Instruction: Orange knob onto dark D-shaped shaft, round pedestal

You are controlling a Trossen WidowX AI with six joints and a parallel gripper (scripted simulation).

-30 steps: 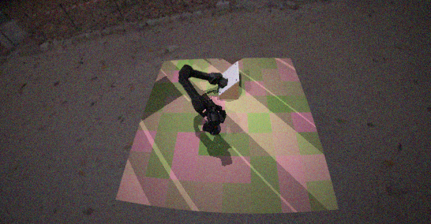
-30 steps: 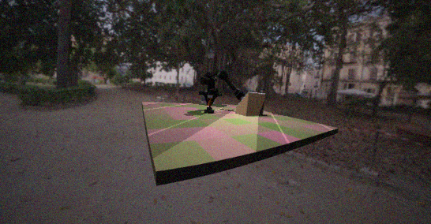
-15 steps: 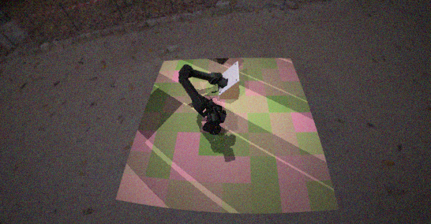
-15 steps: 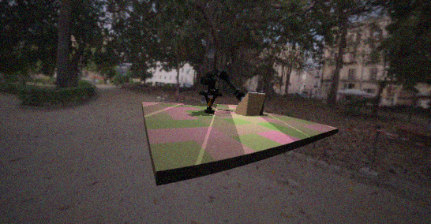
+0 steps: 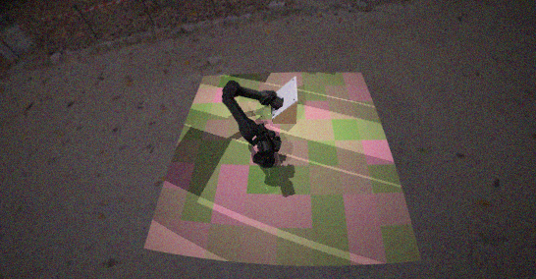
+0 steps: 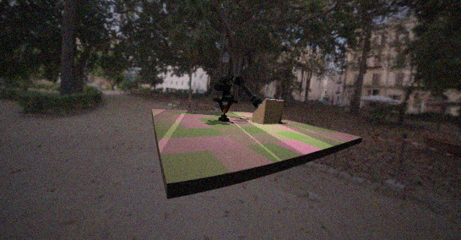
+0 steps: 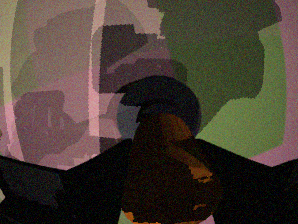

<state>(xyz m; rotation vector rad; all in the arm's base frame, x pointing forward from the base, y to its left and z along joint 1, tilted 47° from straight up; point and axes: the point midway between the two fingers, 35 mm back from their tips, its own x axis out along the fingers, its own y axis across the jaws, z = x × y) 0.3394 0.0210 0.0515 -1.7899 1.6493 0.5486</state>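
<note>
My gripper tip is now 2 cm below the orange knob. Also, from my gripper tip: round dark pedestal: 4 cm below.
</note>
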